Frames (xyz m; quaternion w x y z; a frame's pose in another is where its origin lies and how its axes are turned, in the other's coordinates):
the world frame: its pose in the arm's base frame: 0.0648 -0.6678 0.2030 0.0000 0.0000 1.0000 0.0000
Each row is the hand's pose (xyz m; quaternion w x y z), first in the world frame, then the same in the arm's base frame.
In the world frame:
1: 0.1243 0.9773 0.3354 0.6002 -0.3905 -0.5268 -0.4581
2: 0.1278 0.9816 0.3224 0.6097 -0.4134 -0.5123 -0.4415
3: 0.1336 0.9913 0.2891 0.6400 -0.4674 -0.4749 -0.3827
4: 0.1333 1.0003 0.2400 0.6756 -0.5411 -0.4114 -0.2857
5: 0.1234 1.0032 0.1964 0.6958 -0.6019 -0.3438 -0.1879
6: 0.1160 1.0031 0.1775 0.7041 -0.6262 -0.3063 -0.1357
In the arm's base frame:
1: -0.0595 0.3095 -0.1324 0.5268 -0.4581 0.6002 0.3905
2: -0.0630 0.3138 -0.1194 0.5123 -0.4415 0.6097 0.4134
3: -0.0688 0.3235 -0.0861 0.4749 -0.3827 0.6400 0.4674
4: -0.0685 0.3325 -0.0370 0.4114 -0.2857 0.6756 0.5411
5: -0.0586 0.3354 0.0066 0.3438 -0.1879 0.6958 0.6019
6: -0.0512 0.3353 0.0255 0.3063 -0.1357 0.7041 0.6262

